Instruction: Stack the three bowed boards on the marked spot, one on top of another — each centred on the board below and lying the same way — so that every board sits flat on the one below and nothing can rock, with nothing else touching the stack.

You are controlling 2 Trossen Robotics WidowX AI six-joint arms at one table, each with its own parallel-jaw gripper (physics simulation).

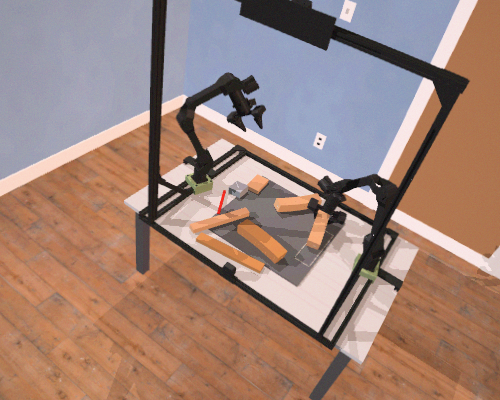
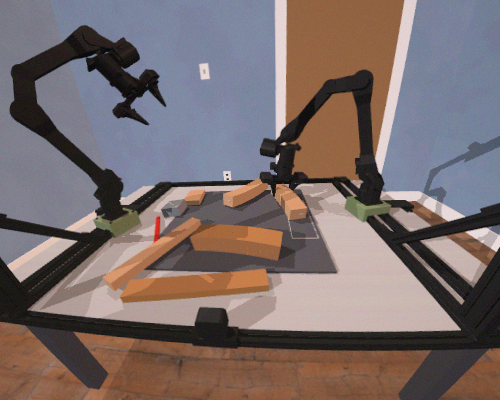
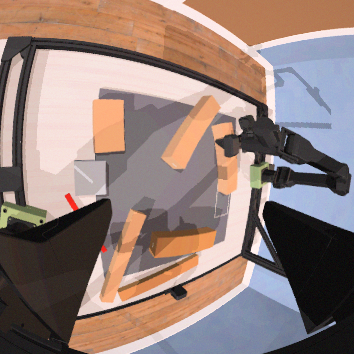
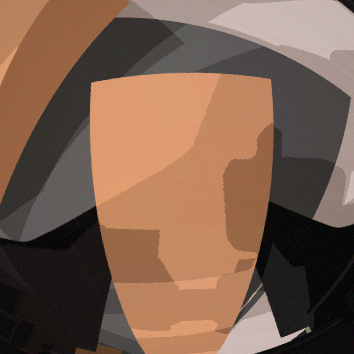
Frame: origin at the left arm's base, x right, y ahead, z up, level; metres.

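Seen in the pictures: left gripper, fingertip midpoint: (image 1: pixel 253 130) (image 2: pixel 157 115) (image 3: pixel 189 208); right gripper, fingertip midpoint: (image 3: pixel 220 139) (image 4: pixel 180 199); left arm's base, origin of the base link: (image 1: pixel 199 178) (image 2: pixel 115 215); right arm's base, origin of the base link: (image 1: pixel 367 264) (image 2: pixel 368 200) (image 3: pixel 263 174).
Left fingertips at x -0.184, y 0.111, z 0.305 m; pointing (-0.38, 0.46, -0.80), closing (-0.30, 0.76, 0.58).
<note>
Offsets run from my left fingertips to a thing's middle. Level surfaces: height alone.
My right gripper (image 1: pixel 325 212) (image 2: pixel 282 184) is down at the back right of the dark mat {dz -0.349 m} (image 1: pixel 288 222), shut across the far end of a short bowed board {dy +0.406, dx -0.160, dz -0.328 m} (image 1: pixel 317 232) (image 2: pixel 293 205) (image 3: pixel 226 166) (image 4: pixel 182 168). That board's near end reaches onto the white marked rectangle (image 1: pixel 302 260) (image 2: pixel 304 238) (image 3: pixel 221 216). A second short board {dy +0.231, dx -0.178, dz -0.319 m} (image 1: pixel 296 203) (image 2: pixel 245 194) (image 3: pixel 191 131) lies just left of the gripper. A thick bowed board {dy +0.343, dx +0.140, dz -0.326 m} (image 1: pixel 262 240) (image 2: pixel 236 240) (image 3: pixel 182 242) lies mid-mat. My left gripper (image 1: pixel 252 128) (image 2: pixel 155 114) is open and empty, high above the back left.
A long plank {dy +0.149, dx +0.225, dz -0.337 m} (image 1: pixel 220 219) (image 2: pixel 153 251) lies across the mat's left edge. A flat plank {dy +0.322, dx +0.288, dz -0.346 m} (image 1: pixel 230 252) (image 2: pixel 194 285) lies near the front rail. A small wooden block {dy +0.014, dx -0.091, dz -0.339 m} (image 1: pixel 258 183) (image 2: pixel 194 197), a grey cube {dy +0.013, dx +0.030, dz -0.333 m} (image 1: pixel 238 189) (image 2: pixel 174 208) and a red stick {dy +0.040, dx +0.144, dz -0.349 m} (image 1: pixel 221 202) (image 2: pixel 156 228) lie at the back left.
</note>
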